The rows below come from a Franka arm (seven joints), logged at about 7 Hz.
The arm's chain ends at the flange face. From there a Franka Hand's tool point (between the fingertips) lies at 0.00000 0.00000 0.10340 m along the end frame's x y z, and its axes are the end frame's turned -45 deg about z.
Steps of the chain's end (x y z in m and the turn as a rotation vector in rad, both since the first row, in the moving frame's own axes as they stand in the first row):
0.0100, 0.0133, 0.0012, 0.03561, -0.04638, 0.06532
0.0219, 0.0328, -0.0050, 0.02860, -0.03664, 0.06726
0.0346, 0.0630, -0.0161, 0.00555, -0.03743, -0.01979
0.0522, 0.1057, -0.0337, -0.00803, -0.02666, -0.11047
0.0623, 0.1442, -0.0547, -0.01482, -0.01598, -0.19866
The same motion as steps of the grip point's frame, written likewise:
-0.0029, 0.0105, 0.0010, 0.05798, -0.00762, 0.06532
-0.0081, 0.0339, -0.0051, 0.04613, -0.00569, 0.06726
-0.0224, 0.0659, -0.0162, 0.03039, -0.02254, -0.01979
-0.0404, 0.1104, -0.0337, 0.01317, -0.02453, -0.11047
-0.0602, 0.1462, -0.0547, 0.00082, -0.02178, -0.19866

